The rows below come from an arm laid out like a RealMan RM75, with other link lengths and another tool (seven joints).
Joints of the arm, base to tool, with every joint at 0 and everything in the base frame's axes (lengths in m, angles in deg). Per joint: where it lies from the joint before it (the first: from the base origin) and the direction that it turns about. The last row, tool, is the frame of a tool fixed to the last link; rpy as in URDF.
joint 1: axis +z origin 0 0 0.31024
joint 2: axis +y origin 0 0 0
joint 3: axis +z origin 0 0 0.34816
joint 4: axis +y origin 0 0 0
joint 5: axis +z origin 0 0 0.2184
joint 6: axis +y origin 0 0 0
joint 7: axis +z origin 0 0 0.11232
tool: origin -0.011 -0.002 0.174 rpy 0 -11.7 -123.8
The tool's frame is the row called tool.
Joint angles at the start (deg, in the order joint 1, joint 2, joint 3, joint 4, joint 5, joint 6, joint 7):
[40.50 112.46 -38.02 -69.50 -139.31 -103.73 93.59]
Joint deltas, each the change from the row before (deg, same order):
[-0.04 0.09 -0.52 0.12 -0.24 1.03 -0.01]
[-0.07 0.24 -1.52 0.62 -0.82 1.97 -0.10]
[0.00 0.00 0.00 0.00 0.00 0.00 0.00]
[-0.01 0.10 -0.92 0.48 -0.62 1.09 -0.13]
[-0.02 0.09 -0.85 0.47 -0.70 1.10 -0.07]
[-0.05 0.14 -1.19 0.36 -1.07 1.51 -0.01]
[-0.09 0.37 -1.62 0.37 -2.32 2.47 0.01]
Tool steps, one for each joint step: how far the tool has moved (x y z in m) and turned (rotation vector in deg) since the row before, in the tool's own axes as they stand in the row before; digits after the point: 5 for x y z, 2 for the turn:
[0.00209 0.00249 0.00179 -0.67 0.26 -0.01]
[0.00096 0.00495 0.00700 -1.41 -0.33 -0.10]
[0.00000 0.00000 0.00000 0.00 0.00 0.00]
[-0.00017 0.00327 0.00442 -0.91 -0.39 -0.10]
[-0.00026 0.00385 0.00416 -0.97 -0.36 0.00]
[0.00002 0.00567 0.00489 -1.58 -0.39 -0.06]
[-0.00047 0.01107 0.00751 -2.99 -0.57 0.07]

